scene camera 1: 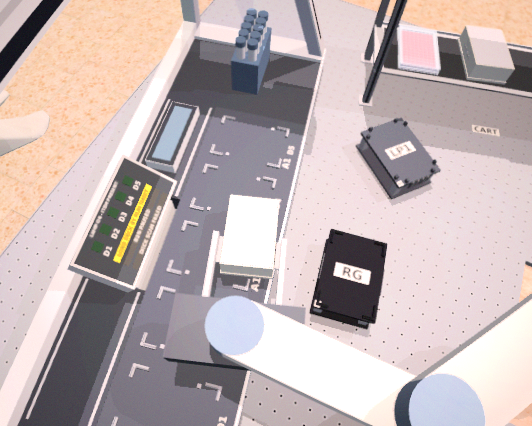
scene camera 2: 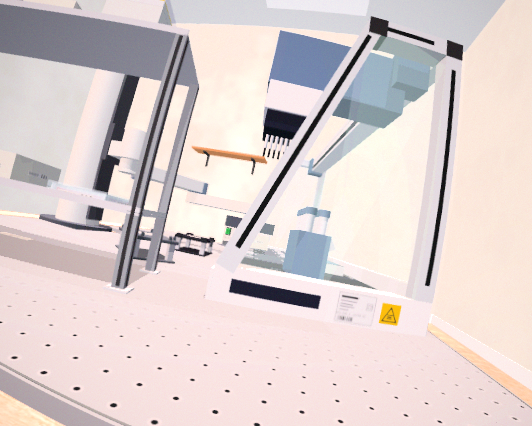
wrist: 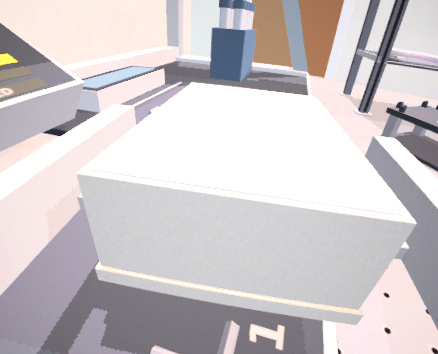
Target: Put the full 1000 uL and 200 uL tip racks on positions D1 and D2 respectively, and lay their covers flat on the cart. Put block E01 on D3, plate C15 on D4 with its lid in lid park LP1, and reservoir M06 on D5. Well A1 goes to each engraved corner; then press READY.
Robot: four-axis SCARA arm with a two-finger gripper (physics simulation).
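A plain white box-shaped piece of labware (scene camera 1: 250, 232) (wrist: 240, 145) with a thin bottom flange is level between the fingers; no engraving is readable on it. My gripper (scene camera 1: 247, 257) (wrist: 246, 141) is shut on its two long sides and holds it above the deck (scene camera 1: 195, 320), around D3 and D4. An A1 mark shows below its near end. D5 (scene camera 1: 291, 150) lies beyond it. Lid park LP1 (scene camera 1: 400, 150) stands right of the deck. The status panel (scene camera 1: 125, 222) (wrist: 30, 75) shows dark lamps for D1 to D5 and a yellow line. The gripper is hidden in scene camera 2.
A blue tube rack (scene camera 1: 251, 70) (scene camera 2: 307, 252) (wrist: 232, 52) stands at the deck's far end. The black RG stand (scene camera 1: 350, 280) is right of the deck. A pink plate (scene camera 1: 419, 49) and a grey box (scene camera 1: 486, 52) are on the shelf at the back right. Frame posts (scene camera 2: 150, 165) rise beside the deck.
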